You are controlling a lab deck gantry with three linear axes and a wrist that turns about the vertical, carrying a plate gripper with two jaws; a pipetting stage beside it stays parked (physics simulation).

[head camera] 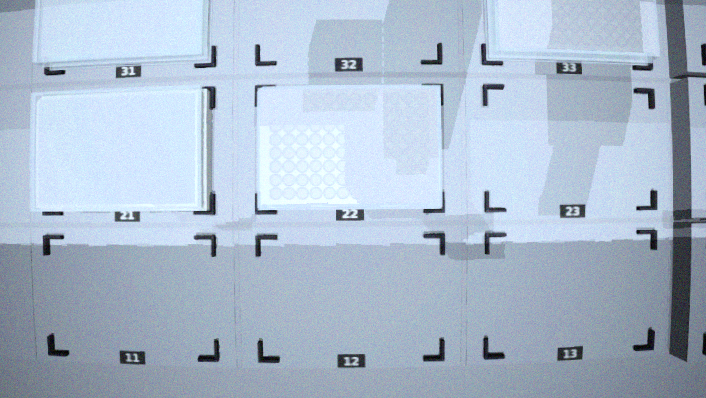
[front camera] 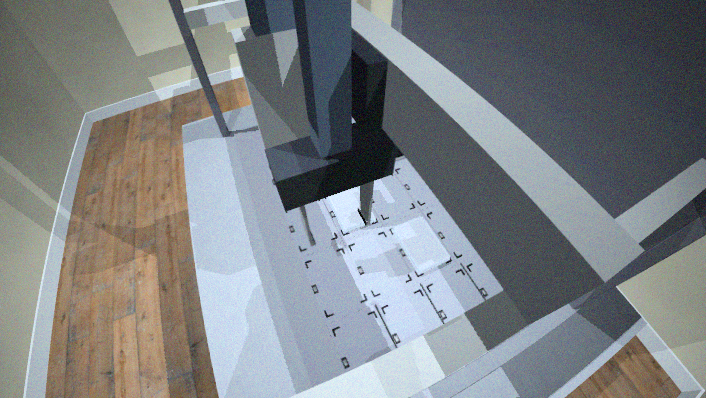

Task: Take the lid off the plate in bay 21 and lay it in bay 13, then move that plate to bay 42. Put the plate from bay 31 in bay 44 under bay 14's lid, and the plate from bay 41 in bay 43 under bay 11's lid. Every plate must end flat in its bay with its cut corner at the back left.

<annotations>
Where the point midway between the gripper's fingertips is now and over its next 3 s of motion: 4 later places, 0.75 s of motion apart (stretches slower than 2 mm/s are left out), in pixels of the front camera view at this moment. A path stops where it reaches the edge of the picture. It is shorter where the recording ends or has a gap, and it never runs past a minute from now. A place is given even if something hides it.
My gripper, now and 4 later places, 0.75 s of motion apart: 337, 227; 344, 203; 325, 126; 322, 120; 323, 132
</annotations>
